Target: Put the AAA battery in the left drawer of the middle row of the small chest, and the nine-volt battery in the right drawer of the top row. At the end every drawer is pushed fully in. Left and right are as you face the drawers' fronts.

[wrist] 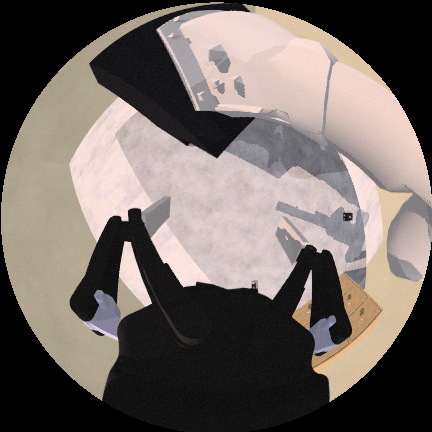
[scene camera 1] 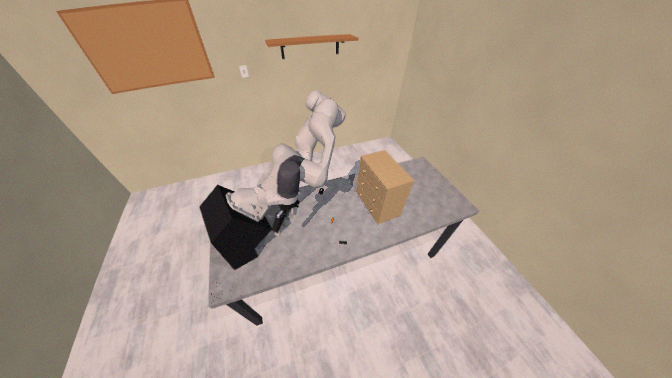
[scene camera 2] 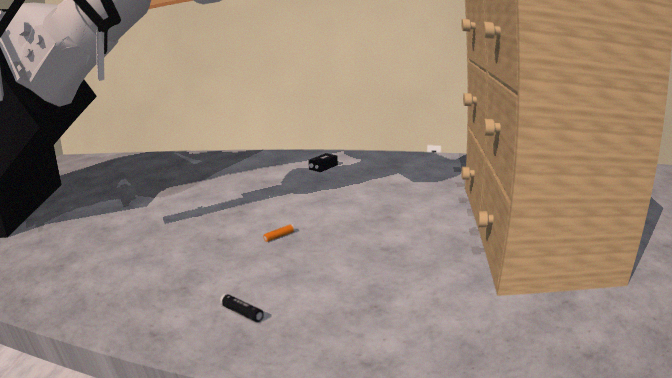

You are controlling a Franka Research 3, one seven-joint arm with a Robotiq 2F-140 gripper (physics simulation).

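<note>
A black cylinder with pale ends, seemingly the AAA battery, lies near the table's front edge. The black nine-volt battery lies at the back, its two terminals showing in scene camera 2. The wooden chest has three rows of two drawers; those visible look flush. The left middle knob and right top knob show. My gripper is open and empty, above the table near the arm's base, away from both batteries.
An orange cylinder lies between the two black items. The black pedestal stands at the table's left end, beside my gripper. The grey table carries the chest to the right. Arm shadows cross its back part.
</note>
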